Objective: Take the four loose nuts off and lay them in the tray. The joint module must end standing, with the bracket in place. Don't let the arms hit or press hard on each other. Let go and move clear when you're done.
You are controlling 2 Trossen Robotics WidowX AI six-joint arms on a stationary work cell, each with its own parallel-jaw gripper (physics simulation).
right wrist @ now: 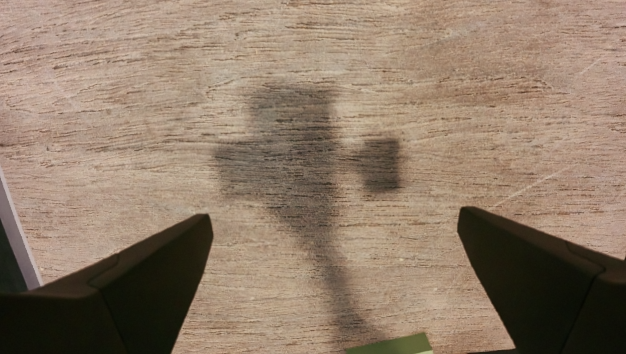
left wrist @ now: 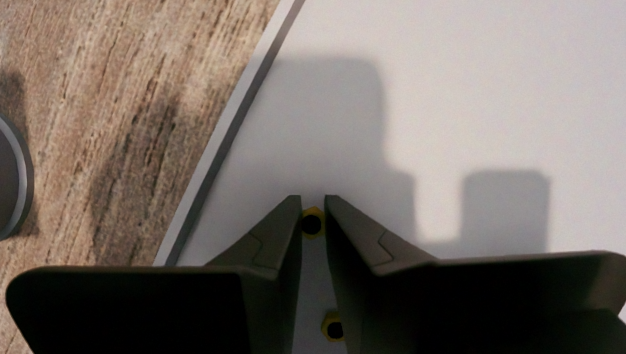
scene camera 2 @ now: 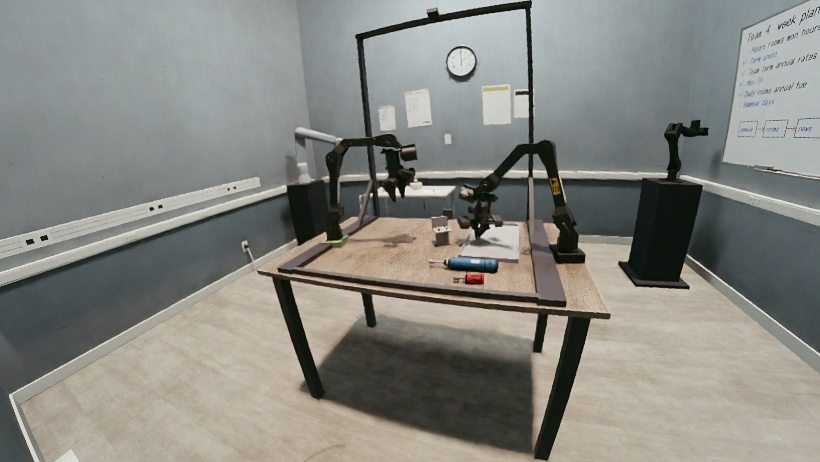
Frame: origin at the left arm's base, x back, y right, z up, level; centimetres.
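Seen in the pictures: left gripper, fingertip midpoint: [left wrist: 312, 207] [scene camera 2: 476, 237]; right gripper, fingertip midpoint: [right wrist: 335, 222] [scene camera 2: 399, 199]; left arm's base, link origin: [scene camera 2: 567, 249]; right arm's base, link origin: [scene camera 2: 334, 238].
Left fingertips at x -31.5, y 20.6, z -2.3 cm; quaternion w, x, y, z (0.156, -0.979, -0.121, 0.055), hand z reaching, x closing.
Offsets run from my left fingertips to a thing's top centre. "spot": to the spot under its first point. Level surfaces: height alone.
My left gripper [scene camera 2: 479, 236] [left wrist: 312, 207] is shut on a yellow nut {dx +0.1, dy -0.5, dz +0.2 cm} [left wrist: 313, 223] and holds it above the left part of the tray {dx +6.9, dy -1.0, dz +0.5 cm} [scene camera 2: 507, 252] [left wrist: 475, 100]. A second yellow nut {dx +2.0, dy -4.3, dz -0.2 cm} [left wrist: 332, 327] shows lower in the left wrist view, lying in the tray and partly hidden by a finger. The joint module {dx -15.0, dy -2.8, dz +6.3 cm} [scene camera 2: 441, 237] stands upright on the table left of the tray, with the grey bracket [scene camera 2: 439, 221] upright on it. Nuts on the module are too small to make out in the scene view. My right gripper [scene camera 2: 397, 196] [right wrist: 335, 222] is open and empty, high above the table at the left.
A blue screwdriver-like tool {dx -7.1, dy -27.1, dz +2.9 cm} [scene camera 2: 471, 264] lies in front of the tray, and a small red tool {dx -5.8, dy -36.5, dz +1.8 cm} [scene camera 2: 474, 278] lies nearer the table's front edge. Dark frame rails [scene camera 2: 401, 286] border the table {dz -1.1 cm} [scene camera 2: 367, 261]. A round grey thing {spot: dx -12.2, dy -2.0, dz -0.1 cm} [left wrist: 7, 177] shows at the left wrist view's left edge.
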